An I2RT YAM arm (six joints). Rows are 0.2 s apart.
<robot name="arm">
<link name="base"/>
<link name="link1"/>
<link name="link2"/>
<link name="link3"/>
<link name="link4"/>
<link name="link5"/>
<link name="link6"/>
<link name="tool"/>
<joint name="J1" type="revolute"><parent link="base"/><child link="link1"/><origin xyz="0 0 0.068" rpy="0 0 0"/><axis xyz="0 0 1"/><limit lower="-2.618" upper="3.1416"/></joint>
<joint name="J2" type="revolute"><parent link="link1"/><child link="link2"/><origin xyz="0.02 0.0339 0.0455" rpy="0 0 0"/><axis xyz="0 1 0"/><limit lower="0" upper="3.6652"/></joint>
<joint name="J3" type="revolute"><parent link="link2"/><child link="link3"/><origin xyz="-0.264 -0.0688 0" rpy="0 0 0"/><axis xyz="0 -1 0"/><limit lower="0" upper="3.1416"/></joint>
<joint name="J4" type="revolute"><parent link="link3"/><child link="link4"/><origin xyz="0.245 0.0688 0.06" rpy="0 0 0"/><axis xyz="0 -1 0"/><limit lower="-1.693" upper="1.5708"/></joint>
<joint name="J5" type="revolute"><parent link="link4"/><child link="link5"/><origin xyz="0.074 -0.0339 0.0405" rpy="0 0 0"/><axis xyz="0 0 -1"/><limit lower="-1.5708" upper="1.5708"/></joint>
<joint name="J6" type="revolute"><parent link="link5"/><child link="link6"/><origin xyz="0.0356 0 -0.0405" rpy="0 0 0"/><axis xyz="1 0 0"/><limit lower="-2.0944" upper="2.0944"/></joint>
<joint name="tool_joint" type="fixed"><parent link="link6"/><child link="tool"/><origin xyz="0 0 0" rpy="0 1.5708 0"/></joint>
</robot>
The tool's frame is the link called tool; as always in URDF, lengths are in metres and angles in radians.
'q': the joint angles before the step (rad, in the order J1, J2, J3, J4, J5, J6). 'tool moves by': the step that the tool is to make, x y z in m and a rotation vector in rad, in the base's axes. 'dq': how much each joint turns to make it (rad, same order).
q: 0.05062, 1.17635, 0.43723, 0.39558, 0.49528, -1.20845
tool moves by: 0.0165, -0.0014, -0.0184, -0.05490, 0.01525, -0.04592
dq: -0.00151, 0.15048, 0.00168, 0.15172, 0.05999, -0.04165
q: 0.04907, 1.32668, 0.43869, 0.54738, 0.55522, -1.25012
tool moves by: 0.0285, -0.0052, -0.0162, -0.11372, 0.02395, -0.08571
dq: -0.01235, 0.20534, 0.06092, 0.17354, 0.10567, -0.10127
